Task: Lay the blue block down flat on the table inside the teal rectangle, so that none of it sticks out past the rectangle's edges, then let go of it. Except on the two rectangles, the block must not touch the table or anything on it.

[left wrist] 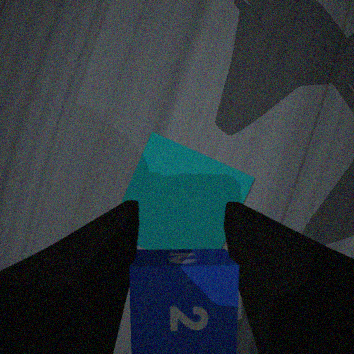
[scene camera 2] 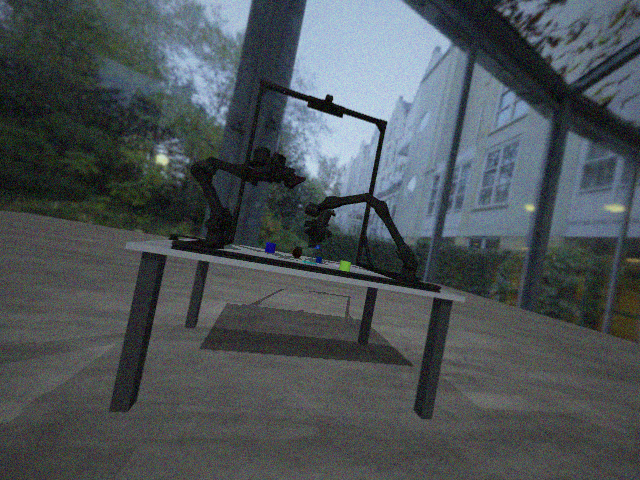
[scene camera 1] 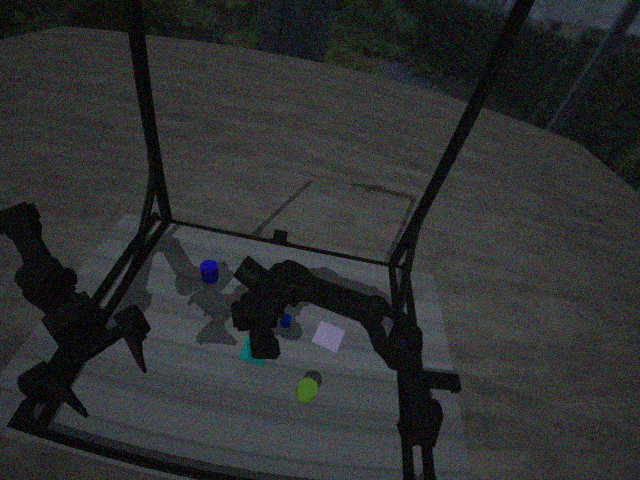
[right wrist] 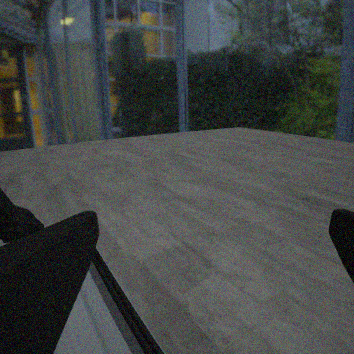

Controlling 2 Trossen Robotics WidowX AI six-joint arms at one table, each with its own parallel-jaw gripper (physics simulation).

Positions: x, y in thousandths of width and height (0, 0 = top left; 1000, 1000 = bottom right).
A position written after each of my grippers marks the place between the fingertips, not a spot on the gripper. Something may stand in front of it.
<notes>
My right gripper (scene camera 1: 182, 820) is open, holding nothing. Further things: my left gripper (scene camera 1: 393, 705) and a teal rectangle (left wrist: 513, 547).
My left gripper is seen too in the left wrist view (left wrist: 513, 600). My right gripper is seen too in scene camera 2 (scene camera 2: 470, 366) and in the right wrist view (right wrist: 606, 629).
</notes>
